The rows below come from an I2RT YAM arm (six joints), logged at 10 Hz.
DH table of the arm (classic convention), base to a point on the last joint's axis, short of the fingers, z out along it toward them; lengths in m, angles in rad. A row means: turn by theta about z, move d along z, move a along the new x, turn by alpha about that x. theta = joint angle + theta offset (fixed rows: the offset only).
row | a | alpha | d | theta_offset
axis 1 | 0.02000 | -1.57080 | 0.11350 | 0.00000
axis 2 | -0.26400 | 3.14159 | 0.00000 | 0.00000
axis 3 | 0.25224 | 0.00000 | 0.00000 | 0.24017
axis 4 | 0.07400 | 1.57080 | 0.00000 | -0.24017
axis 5 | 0.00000 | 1.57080 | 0.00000 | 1.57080
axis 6 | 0.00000 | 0.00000 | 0.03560 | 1.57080
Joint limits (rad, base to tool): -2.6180..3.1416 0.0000..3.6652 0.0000..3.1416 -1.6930..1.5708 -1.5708..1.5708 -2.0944..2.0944
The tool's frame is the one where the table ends.
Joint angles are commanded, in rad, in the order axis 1, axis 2, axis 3, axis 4, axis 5, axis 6. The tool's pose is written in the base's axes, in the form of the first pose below.
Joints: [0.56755 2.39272 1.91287 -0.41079 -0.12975 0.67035]
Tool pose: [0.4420, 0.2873, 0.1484, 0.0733, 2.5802, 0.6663]
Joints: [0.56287 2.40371 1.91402 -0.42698 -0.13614 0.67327]
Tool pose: [0.4425, 0.2849, 0.1421, 0.0837, 2.6070, 0.6575]
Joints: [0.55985 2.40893 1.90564 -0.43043 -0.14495 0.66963]
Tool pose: [0.4419, 0.2831, 0.1367, 0.0813, 2.6254, 0.6552]
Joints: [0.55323 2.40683 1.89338 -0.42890 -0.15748 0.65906]
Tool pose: [0.4420, 0.2795, 0.1341, 0.0719, 2.6351, 0.6588]
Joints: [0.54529 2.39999 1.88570 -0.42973 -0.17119 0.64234]
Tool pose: [0.4427, 0.2757, 0.1352, 0.0547, 2.6371, 0.6656]
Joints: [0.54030 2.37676 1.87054 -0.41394 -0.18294 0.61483]
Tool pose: [0.4425, 0.2730, 0.1432, 0.0166, 2.6117, 0.6814]
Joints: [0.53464 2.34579 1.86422 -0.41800 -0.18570 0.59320]
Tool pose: [0.4419, 0.2693, 0.1565, -0.0082, 2.5874, 0.6857]
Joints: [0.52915 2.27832 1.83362 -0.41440 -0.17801 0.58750]
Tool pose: [0.4369, 0.2628, 0.1803, -0.0101, 2.5432, 0.6929]
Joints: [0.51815 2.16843 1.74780 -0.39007 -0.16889 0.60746]
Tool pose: [0.4243, 0.2488, 0.2074, 0.0271, 2.4939, 0.7097]
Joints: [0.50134 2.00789 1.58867 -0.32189 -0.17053 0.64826]
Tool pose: [0.4009, 0.2266, 0.2341, 0.0870, 2.4271, 0.7552]
